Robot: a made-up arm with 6 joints.
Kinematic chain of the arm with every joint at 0, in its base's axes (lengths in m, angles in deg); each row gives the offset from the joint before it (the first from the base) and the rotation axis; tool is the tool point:
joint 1: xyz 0 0 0.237 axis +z
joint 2: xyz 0 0 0 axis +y
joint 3: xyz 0 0 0.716 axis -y
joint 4: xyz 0 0 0 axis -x
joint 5: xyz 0.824 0 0 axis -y
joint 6: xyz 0 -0.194 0 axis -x
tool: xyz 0 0 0
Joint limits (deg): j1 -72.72..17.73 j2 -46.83..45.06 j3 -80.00..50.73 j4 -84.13..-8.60 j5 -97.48..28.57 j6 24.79..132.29
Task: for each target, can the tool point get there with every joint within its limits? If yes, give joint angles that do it. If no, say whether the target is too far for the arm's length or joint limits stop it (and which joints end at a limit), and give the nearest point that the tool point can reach.
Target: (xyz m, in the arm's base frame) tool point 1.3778 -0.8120 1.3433
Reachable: no: too far | nearest point 1.0308 -0.6075 1.0646 | short by 0.490 m
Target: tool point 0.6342 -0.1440 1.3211
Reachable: yes | joints 0.63 -8.87 26.42 -38.89 -57.94 89.39
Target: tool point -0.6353 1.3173 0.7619
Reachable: no: joint limits stop it (at a limit: joint 1, joint 2, joint 3, joint 4) | nearest point -0.3619 0.5177 1.5475 | short by 1.154 m
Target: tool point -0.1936 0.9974 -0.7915
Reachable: no: joint limits stop it (at a limit: joint 1, joint 2, joint 4) | nearest point 0.2914 0.0723 -0.0778 | short by 1.265 m
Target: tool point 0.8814 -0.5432 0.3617
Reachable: yes | joints -22.67 29.84 0.59 -33.62 -32.41 106.19
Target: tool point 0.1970 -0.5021 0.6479
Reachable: yes | joints -50.32 -22.95 -33.78 -29.43 -45.90 36.51
